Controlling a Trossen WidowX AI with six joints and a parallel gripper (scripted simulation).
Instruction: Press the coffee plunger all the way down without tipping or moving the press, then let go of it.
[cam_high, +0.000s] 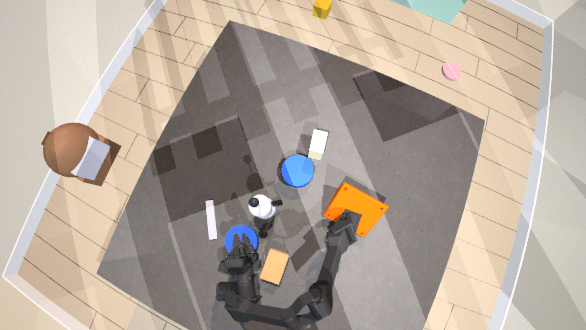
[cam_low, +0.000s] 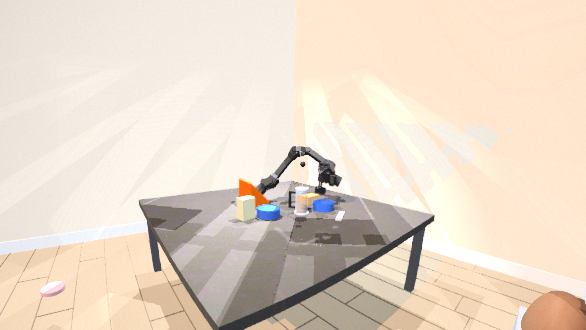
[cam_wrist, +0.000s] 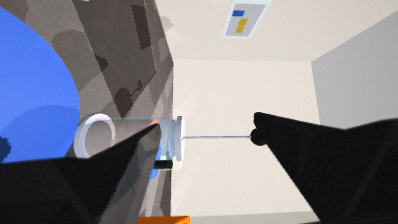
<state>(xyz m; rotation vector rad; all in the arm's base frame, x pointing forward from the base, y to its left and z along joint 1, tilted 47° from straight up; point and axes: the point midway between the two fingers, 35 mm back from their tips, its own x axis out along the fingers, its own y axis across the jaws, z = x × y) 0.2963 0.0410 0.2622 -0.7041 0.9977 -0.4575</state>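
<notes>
The coffee press lies 30 mm behind my gripper tip, 120 mm to the right of it and 40 mm below it. Also, from my gripper tip: white bar 150 mm ahead, 10 mm to the left, 170 mm below; then white block 120 mm behind, 400 mm to the right, 120 mm below.
</notes>
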